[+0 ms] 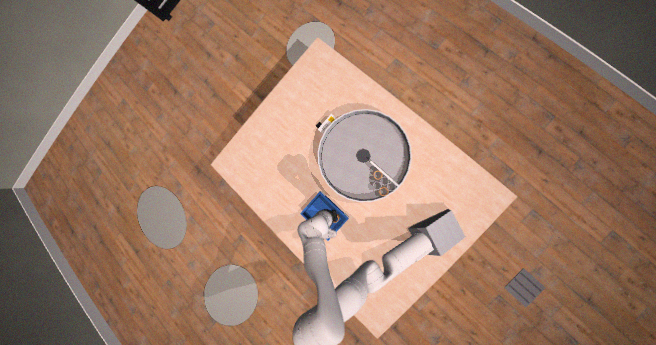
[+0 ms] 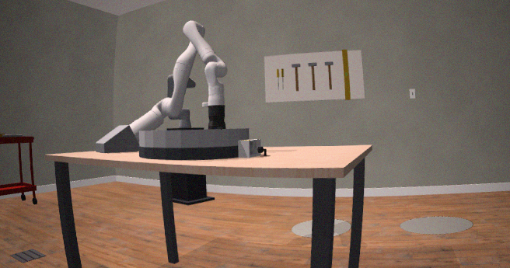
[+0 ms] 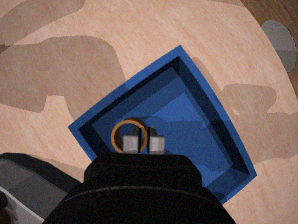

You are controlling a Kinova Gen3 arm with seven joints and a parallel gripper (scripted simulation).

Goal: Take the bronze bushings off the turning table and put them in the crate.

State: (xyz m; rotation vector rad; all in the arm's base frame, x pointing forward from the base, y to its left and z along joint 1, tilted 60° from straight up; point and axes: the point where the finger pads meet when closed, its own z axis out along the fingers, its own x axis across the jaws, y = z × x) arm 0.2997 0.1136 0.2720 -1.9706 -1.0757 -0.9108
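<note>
The blue crate lies 3 cm ahead of my hand, 2 cm to the left of it and 2 cm below it. From my hand the other things lie so: grey turning table (16 cm ahead, 30 cm to the right, 1 cm above).
</note>
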